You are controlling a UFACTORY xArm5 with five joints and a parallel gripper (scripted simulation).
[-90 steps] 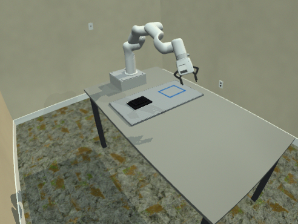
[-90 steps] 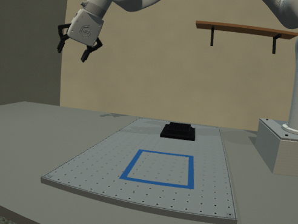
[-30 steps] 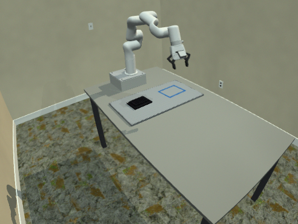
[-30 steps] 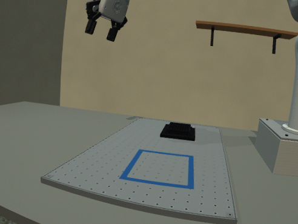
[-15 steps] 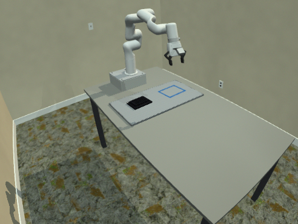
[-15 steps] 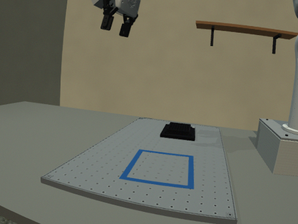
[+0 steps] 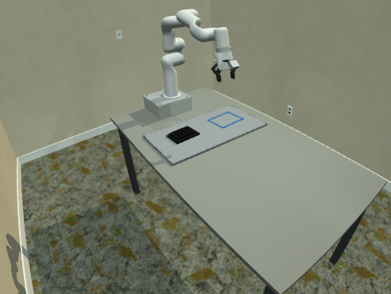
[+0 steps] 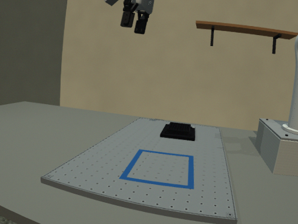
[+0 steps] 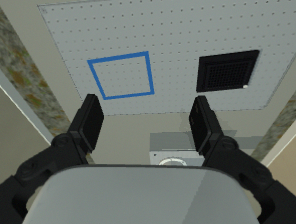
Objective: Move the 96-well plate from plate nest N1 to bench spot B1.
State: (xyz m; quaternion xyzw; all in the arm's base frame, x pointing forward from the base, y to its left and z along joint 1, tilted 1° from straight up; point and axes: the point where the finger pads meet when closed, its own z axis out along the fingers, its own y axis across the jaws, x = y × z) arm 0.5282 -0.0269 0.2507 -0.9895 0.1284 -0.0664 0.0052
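Now: the black 96-well plate 32 cm below my hand, 20 cm to the right of it and 17 cm behind it. The rest, counted from my hand: black plate nest 33 cm below, 20 cm to the right, 17 cm behind.
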